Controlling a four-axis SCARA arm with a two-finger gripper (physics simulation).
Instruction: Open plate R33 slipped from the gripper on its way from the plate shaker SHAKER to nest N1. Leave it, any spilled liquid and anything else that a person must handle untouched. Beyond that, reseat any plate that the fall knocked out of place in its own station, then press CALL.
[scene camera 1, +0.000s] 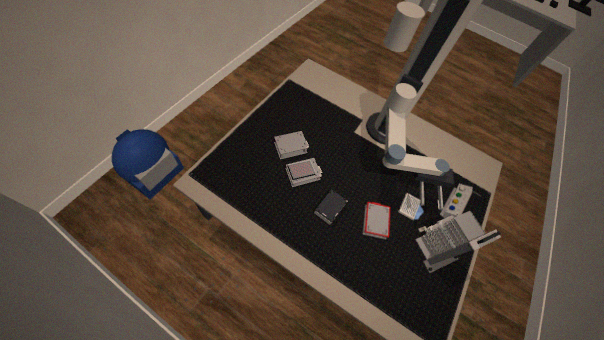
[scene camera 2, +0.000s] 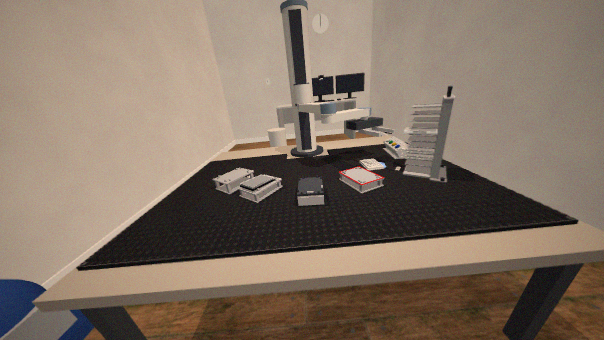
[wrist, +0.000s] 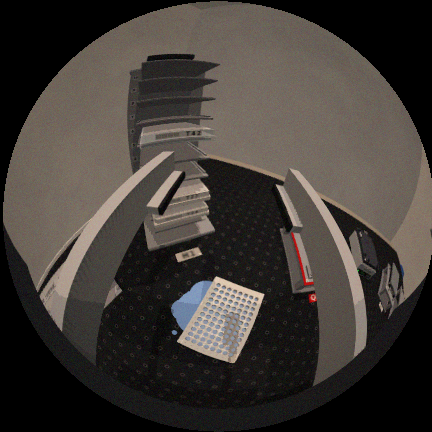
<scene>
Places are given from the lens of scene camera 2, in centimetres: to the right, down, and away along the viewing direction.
dark shaker station (scene camera 2: 310, 191): 3, 8, 70
</scene>
